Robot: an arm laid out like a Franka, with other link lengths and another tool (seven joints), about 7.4 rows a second.
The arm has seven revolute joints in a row. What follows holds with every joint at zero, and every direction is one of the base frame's. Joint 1 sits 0.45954 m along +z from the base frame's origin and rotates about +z. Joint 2 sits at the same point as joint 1 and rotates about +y. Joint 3 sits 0.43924 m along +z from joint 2 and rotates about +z. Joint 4 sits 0.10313 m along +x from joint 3 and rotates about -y. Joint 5 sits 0.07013 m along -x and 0.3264 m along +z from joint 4 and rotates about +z. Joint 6 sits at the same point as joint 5 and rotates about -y. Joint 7 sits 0.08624 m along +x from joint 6 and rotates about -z. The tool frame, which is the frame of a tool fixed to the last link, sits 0.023 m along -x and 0.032 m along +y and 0.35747 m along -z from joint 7; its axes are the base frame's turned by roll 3.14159, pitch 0.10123 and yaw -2.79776 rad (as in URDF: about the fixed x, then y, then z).
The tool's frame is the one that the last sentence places.
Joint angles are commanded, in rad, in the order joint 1, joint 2, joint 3, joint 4, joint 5, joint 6, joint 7. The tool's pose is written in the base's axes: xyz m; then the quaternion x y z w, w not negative. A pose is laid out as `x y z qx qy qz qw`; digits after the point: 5 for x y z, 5 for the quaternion.
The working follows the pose.
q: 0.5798, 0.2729, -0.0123, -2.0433, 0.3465, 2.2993, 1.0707
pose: 0.46748 0.41722 0.34290 -0.19828 -0.97583 -0.08570 0.03316
Where each joint sits with the arm in this pose, in the base's axes (m; each line is computed from the numbers above, not from the rounded line before):
joint 1: 0.0000 0.0000 0.4595
joint 2: 0.0000 0.0000 0.4595
joint 3: 0.0990 0.0649 0.8825
joint 4: 0.1828 0.1182 0.8547
joint 5: 0.4254 0.2723 0.6849
joint 6: 0.4254 0.2723 0.6849
joint 7: 0.5066 0.3010 0.6810
the tool: 0.4675 0.4172 0.3429

